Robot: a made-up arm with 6 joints.
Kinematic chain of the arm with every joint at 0, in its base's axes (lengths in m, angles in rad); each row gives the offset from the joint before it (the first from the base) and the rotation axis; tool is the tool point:
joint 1: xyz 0 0 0.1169 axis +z
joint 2: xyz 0 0 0 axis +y
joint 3: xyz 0 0 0.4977 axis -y
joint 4: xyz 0 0 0 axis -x
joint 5: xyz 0.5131 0 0 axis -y
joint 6: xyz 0 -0.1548 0 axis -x
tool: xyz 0 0 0
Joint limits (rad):
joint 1: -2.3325..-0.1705
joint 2: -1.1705..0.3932
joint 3: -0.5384..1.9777
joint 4: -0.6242..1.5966
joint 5: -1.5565..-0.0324
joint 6: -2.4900..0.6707
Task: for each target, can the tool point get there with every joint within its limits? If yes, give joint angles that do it. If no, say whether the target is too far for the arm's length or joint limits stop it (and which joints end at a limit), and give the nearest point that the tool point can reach.
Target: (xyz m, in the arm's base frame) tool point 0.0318 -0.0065 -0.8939
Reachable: no: joint limits stop it (at a limit: joint 1, joint 2, joint 3, joint 4) | nearest point 0.3967 -0.1958 0.1108 | short by 1.086 m
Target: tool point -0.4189 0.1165 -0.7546
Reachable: no: joint limits stop it (at a limit: joint 1, joint 2, joint 3, joint 4) | nearest point -0.3836 -0.2203 0.1108 | short by 0.929 m
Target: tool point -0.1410 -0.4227 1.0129
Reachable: yes | joints -1.5655 0.2191 1.2510 -0.3892 -0.7813 -1.8782
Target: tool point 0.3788 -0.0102 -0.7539
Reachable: no: joint limits stop it (at a limit: joint 1, joint 2, joint 3, joint 4) | nearest point 0.3967 -0.1958 0.1108 | short by 0.885 m
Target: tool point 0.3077 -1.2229 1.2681
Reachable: no: too far | nearest point 0.1564 -0.6215 0.8674 | short by 0.738 m
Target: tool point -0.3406 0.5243 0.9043
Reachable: yes | joints -1.2370 -0.8489 1.1181 0.2506 -1.3944 -0.1060
